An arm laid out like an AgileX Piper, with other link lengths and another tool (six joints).
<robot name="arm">
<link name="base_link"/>
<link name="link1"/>
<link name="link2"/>
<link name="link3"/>
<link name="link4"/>
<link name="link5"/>
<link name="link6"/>
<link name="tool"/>
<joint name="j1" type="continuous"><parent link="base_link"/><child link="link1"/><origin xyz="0.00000 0.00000 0.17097" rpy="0.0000 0.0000 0.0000"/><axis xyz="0 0 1"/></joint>
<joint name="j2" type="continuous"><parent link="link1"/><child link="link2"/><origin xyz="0.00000 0.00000 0.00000" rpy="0.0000 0.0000 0.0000"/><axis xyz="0 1 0"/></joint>
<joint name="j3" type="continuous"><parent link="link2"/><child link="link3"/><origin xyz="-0.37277 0.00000 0.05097" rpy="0.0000 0.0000 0.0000"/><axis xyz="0 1 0"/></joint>
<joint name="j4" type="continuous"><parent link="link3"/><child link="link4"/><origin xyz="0.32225 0.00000 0.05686" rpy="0.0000 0.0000 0.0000"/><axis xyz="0.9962 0 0.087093"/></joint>
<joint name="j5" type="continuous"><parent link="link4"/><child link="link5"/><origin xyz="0.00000 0.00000 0.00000" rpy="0.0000 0.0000 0.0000"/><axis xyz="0 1 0"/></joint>
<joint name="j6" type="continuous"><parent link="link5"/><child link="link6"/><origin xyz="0.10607 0.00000 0.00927" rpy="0.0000 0.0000 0.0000"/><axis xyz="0.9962 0 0.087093"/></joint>
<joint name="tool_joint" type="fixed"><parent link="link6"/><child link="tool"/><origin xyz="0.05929 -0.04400 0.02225" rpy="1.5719 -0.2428 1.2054"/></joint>
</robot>
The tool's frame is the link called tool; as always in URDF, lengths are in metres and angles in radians. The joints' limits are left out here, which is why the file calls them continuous.
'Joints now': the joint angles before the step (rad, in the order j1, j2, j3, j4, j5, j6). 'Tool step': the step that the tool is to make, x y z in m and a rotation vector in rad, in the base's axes. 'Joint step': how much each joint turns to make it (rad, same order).
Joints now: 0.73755 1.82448 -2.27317 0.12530 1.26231 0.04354
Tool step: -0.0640 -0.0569 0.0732 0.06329 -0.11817 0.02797
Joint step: -0.00011 -0.20045 0.07318 0.00212 0.00249 -0.04362
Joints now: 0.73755 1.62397 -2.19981 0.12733 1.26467 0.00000
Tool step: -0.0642 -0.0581 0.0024 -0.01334 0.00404 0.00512
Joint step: 0.00006 -0.23453 0.24407 -0.00005 0.00346 -0.00839
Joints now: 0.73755 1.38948 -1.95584 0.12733 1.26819 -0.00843
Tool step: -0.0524 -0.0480 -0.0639 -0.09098 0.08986 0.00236
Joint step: 0.00018 -0.22881 0.35468 -0.00284 0.00251 -0.00563
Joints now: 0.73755 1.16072 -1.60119 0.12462 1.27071 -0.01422
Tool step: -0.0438 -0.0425 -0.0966 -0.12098 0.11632 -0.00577
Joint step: 0.00030 -0.19957 0.37002 -0.01288 -0.00305 0.00031
